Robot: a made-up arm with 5 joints.
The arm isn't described. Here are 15 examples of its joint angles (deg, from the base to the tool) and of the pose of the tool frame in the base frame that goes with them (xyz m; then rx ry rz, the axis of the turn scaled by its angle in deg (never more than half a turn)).
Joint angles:
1: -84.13 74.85 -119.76 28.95 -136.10
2: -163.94 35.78 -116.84 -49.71 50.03
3: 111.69 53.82 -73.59 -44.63 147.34
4: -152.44 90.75 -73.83 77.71 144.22
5: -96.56 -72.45 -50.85 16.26 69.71
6: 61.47 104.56 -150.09 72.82 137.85
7: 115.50 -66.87 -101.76 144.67 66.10
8: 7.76 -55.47 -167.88 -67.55 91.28
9: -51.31 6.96 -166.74 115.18 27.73
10: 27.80 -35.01 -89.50 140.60 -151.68
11: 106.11 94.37 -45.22 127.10 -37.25
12: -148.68 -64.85 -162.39 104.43 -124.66
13: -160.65 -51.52 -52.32 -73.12 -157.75
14: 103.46 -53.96 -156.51 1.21 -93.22
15: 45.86 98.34 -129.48 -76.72 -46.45
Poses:
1: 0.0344 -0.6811 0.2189 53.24 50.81 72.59
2: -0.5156 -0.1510 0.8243 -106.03 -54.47 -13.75
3: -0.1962 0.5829 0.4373 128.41 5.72 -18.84
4: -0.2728 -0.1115 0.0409 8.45 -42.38 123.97
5: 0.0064 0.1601 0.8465 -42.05 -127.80 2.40
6: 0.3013 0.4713 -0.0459 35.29 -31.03 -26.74
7: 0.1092 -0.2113 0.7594 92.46 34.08 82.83
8: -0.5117 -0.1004 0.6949 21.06 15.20 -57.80
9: 0.1915 -0.2528 0.9626 35.58 -68.49 -3.33
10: 0.0052 -0.0498 0.7981 -7.28 -87.11 -106.37
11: -0.0628 0.2221 0.2330 -28.34 124.45 -75.65
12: 0.3596 0.2456 0.8590 1.14 80.93 -44.91
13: 0.1472 0.0825 0.9134 3.08 132.56 -91.43
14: 0.1391 -0.5004 0.9272 -29.77 -150.71 65.14
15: 0.4354 0.4298 0.1866 -4.62 -52.70 142.58
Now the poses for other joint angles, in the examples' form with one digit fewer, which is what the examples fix.
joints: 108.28 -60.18 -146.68 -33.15 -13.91
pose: 0.178 -0.546 0.827 -28.9 131.5 2.5
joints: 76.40 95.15 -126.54 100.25 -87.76
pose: 0.126 0.428 0.037 -34.5 -141.2 -51.9
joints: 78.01 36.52 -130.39 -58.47 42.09
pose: 0.105 0.461 0.860 -94.4 83.9 -69.7
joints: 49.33 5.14 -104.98 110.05 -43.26
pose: 0.223 0.242 0.752 56.7 80.8 105.0
